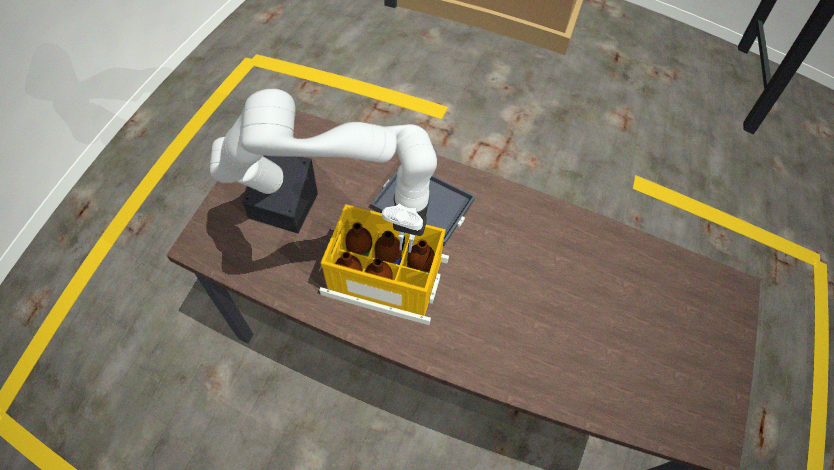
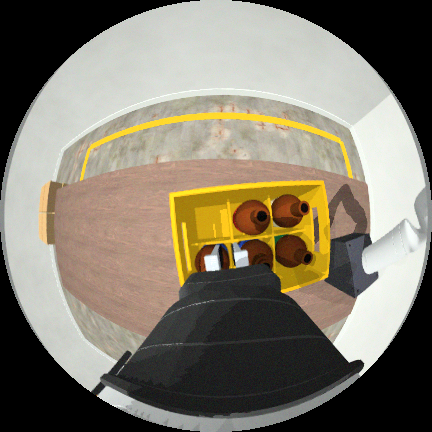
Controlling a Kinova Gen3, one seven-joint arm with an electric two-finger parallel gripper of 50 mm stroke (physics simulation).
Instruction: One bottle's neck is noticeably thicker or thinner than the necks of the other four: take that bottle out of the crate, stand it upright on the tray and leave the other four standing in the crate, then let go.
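Places are measured from the arm's base along level axes (x ahead, y left, z up), in metres.
Pixels of known places: gripper, fingertip midpoint: (image 1: 406,247) (image 2: 226,251); arm's base, origin of the base link: (image 1: 269,178) (image 2: 367,260).
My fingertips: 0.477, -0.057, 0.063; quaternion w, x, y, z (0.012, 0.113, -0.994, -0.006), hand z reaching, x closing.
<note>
For each thing: its middle in the pictures, then the offset to it from my fingertips, as dx, dy, dz. "pt": a spot on its surface instead. Level surfaces: height alone.
- right rear bottle, body centre: (image 2: 212,261) (image 1: 421,258) +0.023, +0.047, -0.110
- middle rear bottle, body centre: (image 2: 254,256) (image 1: 388,249) -0.067, +0.030, -0.110
- left rear bottle, body centre: (image 2: 289,250) (image 1: 358,241) -0.150, +0.016, -0.110
- grey tray, surface spot: (image 1: 448,202) pt -0.005, +0.303, -0.190
- white rail, body centre: (image 1: 374,306) -0.039, -0.108, -0.180
- front right compartment, surface spot: (image 2: 202,220) pt +0.062, -0.038, -0.187
- brown table, its level: dz -0.195
The yellow crate (image 1: 336,281) (image 2: 174,225) holds five upright brown bottles. The right rear bottle (image 1: 420,258) (image 2: 201,258), the middle rear bottle (image 1: 386,249) (image 2: 255,250) and the left rear bottle (image 1: 357,240) (image 2: 290,250) form one row. Two more bottles, one (image 1: 378,269) (image 2: 249,219) beside the other (image 1: 345,262) (image 2: 285,211), stand in the front row. I cannot tell which neck differs. My gripper (image 1: 406,246) (image 2: 226,251) points down between the right and middle rear bottles. Its fingers are narrowed, with a small gap and no neck visible between them. The grey tray (image 1: 448,202) lies behind the crate.
A white rail (image 1: 373,305) runs along the crate's front, with white blocks at its right side. The front right compartment (image 2: 202,220) holds no bottle. The arm's dark base (image 1: 280,204) (image 2: 346,260) stands left of the crate on the brown table (image 1: 554,303) (image 2: 110,240).
</note>
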